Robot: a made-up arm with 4 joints. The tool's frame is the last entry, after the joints. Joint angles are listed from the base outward.
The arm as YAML. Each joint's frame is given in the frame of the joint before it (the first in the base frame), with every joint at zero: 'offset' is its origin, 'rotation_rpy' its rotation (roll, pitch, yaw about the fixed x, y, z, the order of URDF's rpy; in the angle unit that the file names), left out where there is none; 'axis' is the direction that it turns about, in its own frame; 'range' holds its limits. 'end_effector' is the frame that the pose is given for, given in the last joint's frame.
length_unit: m
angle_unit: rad
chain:
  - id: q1
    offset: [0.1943, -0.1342, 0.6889]
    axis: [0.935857, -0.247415, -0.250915]
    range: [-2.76, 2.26]
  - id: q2
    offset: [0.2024, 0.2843, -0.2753]
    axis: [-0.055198, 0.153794, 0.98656]
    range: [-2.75, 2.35]
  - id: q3
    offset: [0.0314, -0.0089, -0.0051]
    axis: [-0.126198, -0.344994, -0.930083]
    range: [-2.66, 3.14]
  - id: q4
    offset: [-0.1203, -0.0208, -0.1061]
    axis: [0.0, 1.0, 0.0]
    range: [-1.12, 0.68]
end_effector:
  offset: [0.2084, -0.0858, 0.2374]
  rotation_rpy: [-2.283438, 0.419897, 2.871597]
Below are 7 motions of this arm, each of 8 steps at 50 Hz.
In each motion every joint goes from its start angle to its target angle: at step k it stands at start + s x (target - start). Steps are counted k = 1, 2, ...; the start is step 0. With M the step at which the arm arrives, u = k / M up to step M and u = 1 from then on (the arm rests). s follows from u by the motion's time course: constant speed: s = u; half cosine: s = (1 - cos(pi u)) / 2; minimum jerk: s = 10 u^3 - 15 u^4 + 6 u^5.
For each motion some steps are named. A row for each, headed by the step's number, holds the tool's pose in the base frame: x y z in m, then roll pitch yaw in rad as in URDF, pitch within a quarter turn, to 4 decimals.
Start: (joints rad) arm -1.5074 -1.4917 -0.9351 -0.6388
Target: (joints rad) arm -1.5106 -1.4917 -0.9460 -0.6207
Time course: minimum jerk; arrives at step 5
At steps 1, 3, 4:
1: 0.1437 -0.2186 0.5146 -0.7521 0.6327 -2.1704
3: 0.1483 -0.2196 0.5157 -0.7641 0.6263 -2.1869
4: 0.1502 -0.2201 0.5162 -0.7690 0.6236 -2.1937

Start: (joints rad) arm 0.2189 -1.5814 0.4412 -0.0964
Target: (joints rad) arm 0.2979 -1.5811 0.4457 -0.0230
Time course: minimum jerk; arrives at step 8
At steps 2, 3, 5, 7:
2: 0.2694 0.1565 0.6054 -2.4675 0.4036 0.7158
3: 0.2696 0.1545 0.6069 -2.4549 0.3812 0.7186
5: 0.2700 0.1496 0.6102 -2.4231 0.3223 0.7240
7: 0.2703 0.1469 0.6118 -2.4054 0.2882 0.7260

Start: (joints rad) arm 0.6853 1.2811 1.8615 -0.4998
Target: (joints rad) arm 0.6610 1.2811 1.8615 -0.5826
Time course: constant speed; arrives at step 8
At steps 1, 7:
1: 0.2880 0.1505 0.7362 2.8496 0.5406 1.2532
7: 0.2730 0.1654 0.7294 2.7964 0.5749 1.1886

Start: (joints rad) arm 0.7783 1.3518 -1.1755 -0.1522
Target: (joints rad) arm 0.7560 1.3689 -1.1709 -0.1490
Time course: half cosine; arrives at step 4
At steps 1, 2, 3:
1: 0.5496 0.3057 0.8872 -2.2097 0.6851 -1.0881
2: 0.5480 0.3086 0.8831 -2.2137 0.6762 -1.0852
3: 0.5464 0.3114 0.8791 -2.2177 0.6674 -1.0823

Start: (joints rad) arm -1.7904 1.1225 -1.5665 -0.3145
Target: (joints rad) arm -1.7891 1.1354 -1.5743 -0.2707
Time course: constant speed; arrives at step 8
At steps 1, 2, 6, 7, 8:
1: 0.1876 -0.4204 0.1527 1.7562 -0.5488 -0.1417
2: 0.1857 -0.4213 0.1535 1.7543 -0.5428 -0.1376
6: 0.1785 -0.4247 0.1566 1.7472 -0.5188 -0.1216
7: 0.1767 -0.4255 0.1574 1.7455 -0.5127 -0.1176
8: 0.1749 -0.4264 0.1582 1.7439 -0.5067 -0.1138

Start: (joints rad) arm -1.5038 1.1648 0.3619 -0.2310
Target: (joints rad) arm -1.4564 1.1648 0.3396 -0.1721
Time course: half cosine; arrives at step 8
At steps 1, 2, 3, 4, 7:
1: 0.3498 -0.1995 0.2910 -1.5858 -0.6830 -2.1674
2: 0.3507 -0.1986 0.2887 -1.5855 -0.6854 -2.1709
3: 0.3522 -0.1974 0.2854 -1.5851 -0.6889 -2.1761
4: 0.3539 -0.1958 0.2814 -1.5846 -0.6931 -2.1821
7: 0.3579 -0.1921 0.2719 -1.5836 -0.7034 -2.1965

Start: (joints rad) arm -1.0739 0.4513 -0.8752 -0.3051
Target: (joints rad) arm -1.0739 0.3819 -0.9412 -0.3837
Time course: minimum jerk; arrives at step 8
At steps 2, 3, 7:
2: 0.4482 -0.0666 0.2517 -2.2229 -0.6267 -2.0480
3: 0.4498 -0.0667 0.2561 -2.2259 -0.6139 -2.0519
7: 0.4562 -0.0680 0.2742 -2.2384 -0.5609 -2.0683

